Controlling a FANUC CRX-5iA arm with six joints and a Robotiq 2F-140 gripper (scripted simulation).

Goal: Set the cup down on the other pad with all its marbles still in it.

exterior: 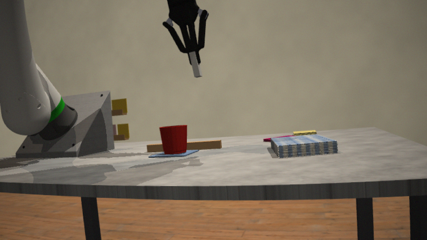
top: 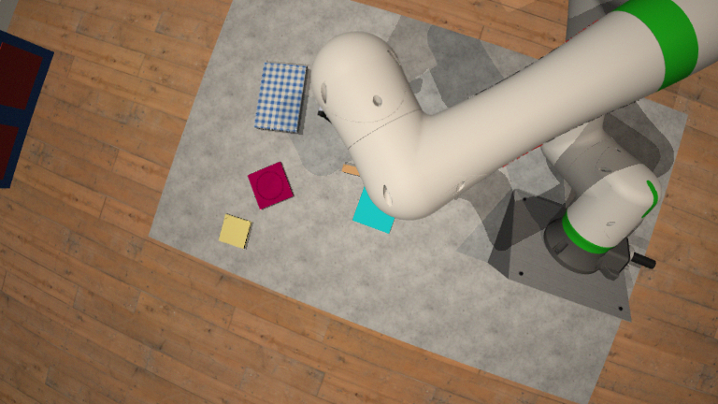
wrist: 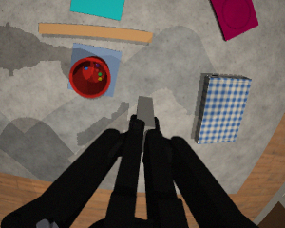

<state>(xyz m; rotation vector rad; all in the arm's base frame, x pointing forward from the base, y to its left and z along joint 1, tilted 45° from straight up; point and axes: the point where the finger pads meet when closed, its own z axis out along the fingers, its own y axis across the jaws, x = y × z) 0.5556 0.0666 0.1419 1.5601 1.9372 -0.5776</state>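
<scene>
The red cup is 210 mm below my hand, 70 mm behind it and 10 mm to the right of it. The rest, counted from my hand: light blue pad: 240 mm below, 80 mm behind, 20 mm to the right; then wooden rail: 230 mm below, 90 mm behind, 70 mm to the left; then cyan pad: 240 mm below, 150 mm to the left, 100 mm behind.
</scene>
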